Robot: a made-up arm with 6 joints.
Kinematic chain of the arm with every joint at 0, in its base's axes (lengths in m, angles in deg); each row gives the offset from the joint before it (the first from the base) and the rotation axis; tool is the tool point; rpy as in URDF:
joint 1: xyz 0 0 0.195 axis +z
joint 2: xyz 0 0 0 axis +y
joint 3: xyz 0.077 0 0.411 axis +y
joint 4: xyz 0.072 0 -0.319 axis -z
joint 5: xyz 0 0 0 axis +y
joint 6: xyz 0.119 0 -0.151 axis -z
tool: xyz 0 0 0 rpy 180 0 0
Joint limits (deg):
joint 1: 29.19..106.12
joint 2: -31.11..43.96
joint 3: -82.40..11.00
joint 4: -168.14..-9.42
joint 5: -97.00..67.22
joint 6: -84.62..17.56
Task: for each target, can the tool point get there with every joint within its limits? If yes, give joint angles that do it. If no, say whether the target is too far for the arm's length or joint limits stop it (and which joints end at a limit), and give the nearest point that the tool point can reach.
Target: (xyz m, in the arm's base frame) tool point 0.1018 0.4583 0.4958
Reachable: yes | joints 83.43 -15.00 -51.41 -113.55 54.29 -15.17
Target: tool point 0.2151 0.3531 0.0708
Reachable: yes | joints 54.36 23.02 -40.23 -141.70 23.20 -62.28
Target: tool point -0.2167 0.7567 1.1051
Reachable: no: too far | nearest point -0.1418 0.4953 0.7907 | short by 0.416 m
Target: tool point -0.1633 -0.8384 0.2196
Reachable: no: joint limits stop it (at a limit: joint 1, joint 2, joint 3) | nearest point -0.0421 -0.1586 0.2919 | short by 0.694 m
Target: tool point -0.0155 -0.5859 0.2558
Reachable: no: joint limits stop it (at a limit: joint 1, joint 2, joint 3) | nearest point -0.0107 -0.1618 0.2944 | short by 0.426 m
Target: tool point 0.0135 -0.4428 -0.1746
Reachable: no: joint limits stop it (at a limit: joint 1, joint 2, joint 5) | nearest point 0.0545 -0.0743 0.0674 | short by 0.443 m
